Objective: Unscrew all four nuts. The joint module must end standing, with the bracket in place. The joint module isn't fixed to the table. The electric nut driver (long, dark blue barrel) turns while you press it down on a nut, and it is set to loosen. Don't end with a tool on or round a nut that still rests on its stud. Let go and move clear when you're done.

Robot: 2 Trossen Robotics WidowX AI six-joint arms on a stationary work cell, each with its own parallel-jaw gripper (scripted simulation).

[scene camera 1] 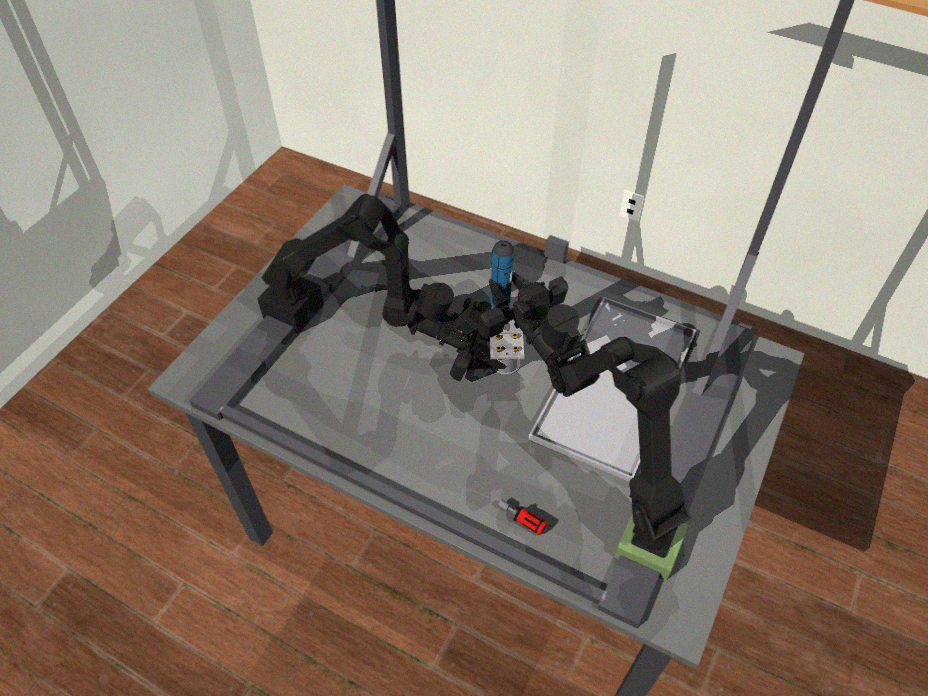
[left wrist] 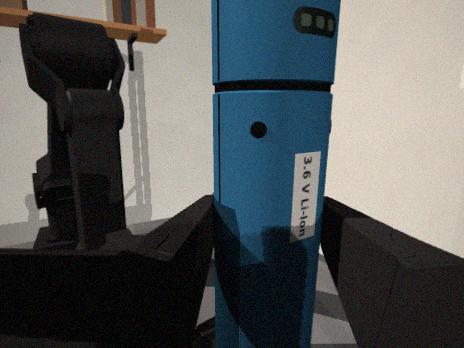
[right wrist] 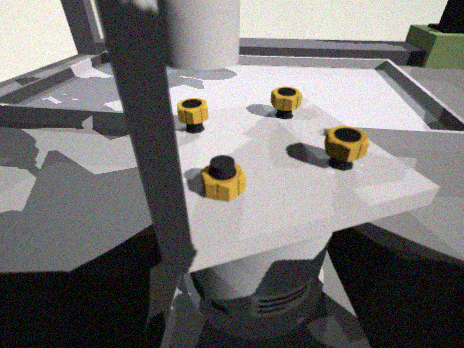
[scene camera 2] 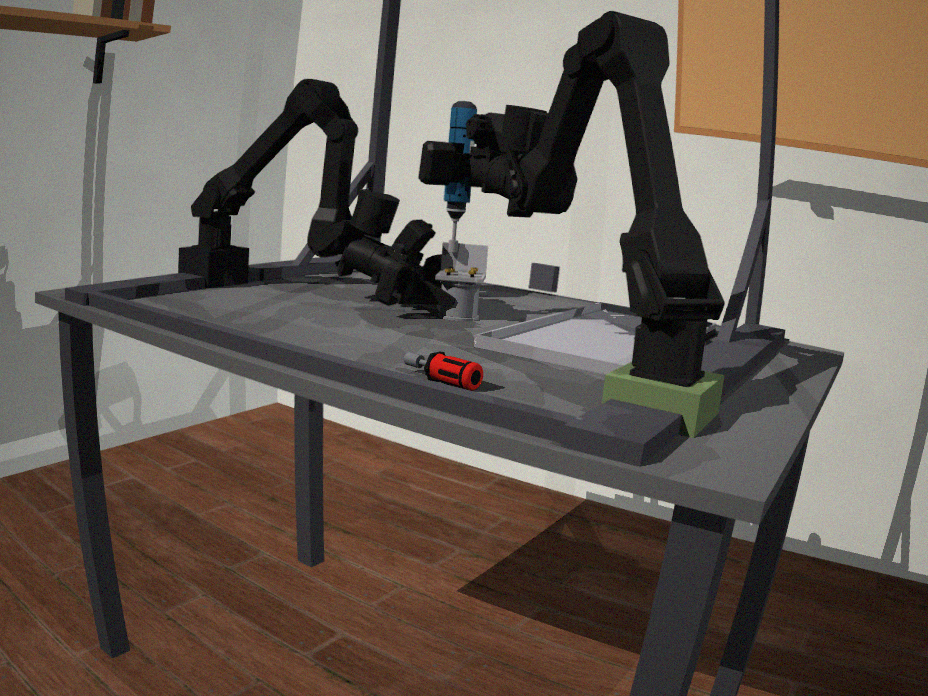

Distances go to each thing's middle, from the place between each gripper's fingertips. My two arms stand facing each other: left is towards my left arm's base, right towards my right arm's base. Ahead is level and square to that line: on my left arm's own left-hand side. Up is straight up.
Labels:
Right now my right hand is 30 mm to the right of the joint module [right wrist: 275,291] and 10 mm past it. Also, from my right hand: shallow white tray [scene camera 1: 598,426]: 250 mm to the left, 110 mm behind, 30 mm below; white L-shaped bracket [scene camera 1: 507,342]: 40 mm above, 30 mm to the left, 10 mm behind; red-handled tool [scene camera 2: 468,375]: 270 mm to the left, 270 mm ahead, 20 mm below.
Right now the white L-shaped bracket is 17 cm below my left hand [scene camera 2: 458,156] and 1 cm behind it. Round my left hand: shallow white tray: 24 cm below, 22 cm to the left, 10 cm behind; then joint module: 21 cm below; then red-handled tool: 27 cm ahead, 24 cm to the left, 23 cm below.

